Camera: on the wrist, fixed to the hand. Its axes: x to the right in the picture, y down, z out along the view.
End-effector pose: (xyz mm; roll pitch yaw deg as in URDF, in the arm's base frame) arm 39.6 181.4 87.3 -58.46 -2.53 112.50
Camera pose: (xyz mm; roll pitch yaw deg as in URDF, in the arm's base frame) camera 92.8 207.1 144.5 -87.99 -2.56 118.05
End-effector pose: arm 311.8 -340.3 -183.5 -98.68 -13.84 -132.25
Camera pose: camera 314.9 -324.5 -102.9 -128.87 -10.26 -127.92
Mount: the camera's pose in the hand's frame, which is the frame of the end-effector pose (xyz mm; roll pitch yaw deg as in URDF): 5.9 -79.4 -20.5 -29.40 -4.75 2.87
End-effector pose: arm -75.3 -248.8 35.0 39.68 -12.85 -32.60
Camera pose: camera -83.9 -300.3 -28.5 10.63 -18.33 -33.47
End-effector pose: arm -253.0 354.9 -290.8 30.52 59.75 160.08
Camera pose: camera -188.9 393.4 -325.1 1.32 54.20 160.17
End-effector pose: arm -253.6 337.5 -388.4 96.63 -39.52 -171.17
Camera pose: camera -301.7 300.1 -443.7 71.75 -41.62 -177.93
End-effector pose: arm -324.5 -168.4 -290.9 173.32 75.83 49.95
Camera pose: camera -378.8 -106.8 -293.9 125.21 79.66 30.70
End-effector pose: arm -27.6 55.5 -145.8 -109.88 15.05 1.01
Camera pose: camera -0.8 63.7 -68.5 -138.07 19.33 4.71
